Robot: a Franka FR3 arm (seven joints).
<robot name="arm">
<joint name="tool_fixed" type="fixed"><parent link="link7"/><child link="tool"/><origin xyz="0 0 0.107" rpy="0 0 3.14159"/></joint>
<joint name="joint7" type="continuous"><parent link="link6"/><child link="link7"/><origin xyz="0.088 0 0" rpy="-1.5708 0 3.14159"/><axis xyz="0 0 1"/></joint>
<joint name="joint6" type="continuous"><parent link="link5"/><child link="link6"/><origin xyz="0 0 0" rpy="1.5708 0 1.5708"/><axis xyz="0 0 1"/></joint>
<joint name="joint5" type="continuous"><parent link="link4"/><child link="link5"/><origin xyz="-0.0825 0.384 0" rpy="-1.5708 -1.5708 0"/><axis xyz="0 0 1"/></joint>
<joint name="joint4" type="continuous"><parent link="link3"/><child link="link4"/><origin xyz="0 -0.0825 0" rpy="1.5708 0 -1.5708"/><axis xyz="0 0 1"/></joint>
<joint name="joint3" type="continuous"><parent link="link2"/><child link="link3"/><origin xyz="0 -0.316 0" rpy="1.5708 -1.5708 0"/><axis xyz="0 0 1"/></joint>
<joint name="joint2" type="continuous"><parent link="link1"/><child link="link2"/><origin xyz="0 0 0" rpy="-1.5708 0 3.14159"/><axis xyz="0 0 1"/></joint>
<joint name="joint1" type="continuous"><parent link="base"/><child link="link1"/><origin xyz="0 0 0.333" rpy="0 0 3.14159"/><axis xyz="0 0 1"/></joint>
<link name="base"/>
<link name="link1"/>
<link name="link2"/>
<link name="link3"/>
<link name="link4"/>
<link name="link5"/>
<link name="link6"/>
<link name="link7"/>
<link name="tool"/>
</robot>
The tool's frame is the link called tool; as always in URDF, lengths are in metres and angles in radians. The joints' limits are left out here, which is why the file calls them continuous.
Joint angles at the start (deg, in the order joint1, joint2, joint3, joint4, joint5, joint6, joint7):
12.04 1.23 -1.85 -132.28 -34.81 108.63 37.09
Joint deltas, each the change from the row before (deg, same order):
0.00 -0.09 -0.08 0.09 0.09 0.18 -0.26
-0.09 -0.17 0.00 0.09 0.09 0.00 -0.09
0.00 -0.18 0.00 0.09 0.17 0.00 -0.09
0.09 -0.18 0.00 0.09 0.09 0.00 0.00
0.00 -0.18 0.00 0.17 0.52 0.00 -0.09
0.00 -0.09 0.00 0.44 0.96 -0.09 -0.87
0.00 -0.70 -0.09 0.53 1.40 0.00 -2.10
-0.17 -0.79 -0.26 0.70 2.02 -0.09 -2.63
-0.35 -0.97 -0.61 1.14 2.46 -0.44 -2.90
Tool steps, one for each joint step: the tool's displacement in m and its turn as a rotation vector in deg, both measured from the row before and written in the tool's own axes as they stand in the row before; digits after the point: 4 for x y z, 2 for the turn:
0.0007 0.0009 -0.0011 0.25 0.18 -0.07
0.0004 0.0016 -0.0013 0.17 0.09 0.15
0.0001 0.0010 -0.0018 0.23 0.11 0.11
0.0000 0.0005 -0.0022 0.16 0.21 0.10
0.0002 0.0008 -0.0024 0.52 -0.02 0.26
0.0010 0.0008 -0.0036 0.87 -0.20 -0.29
0.0008 0.0039 -0.0080 1.54 0.17 -0.96
0.0014 0.0064 -0.0084 2.13 -0.12 -0.92
0.0027 0.0118 -0.0105 2.64 -0.25 -0.37

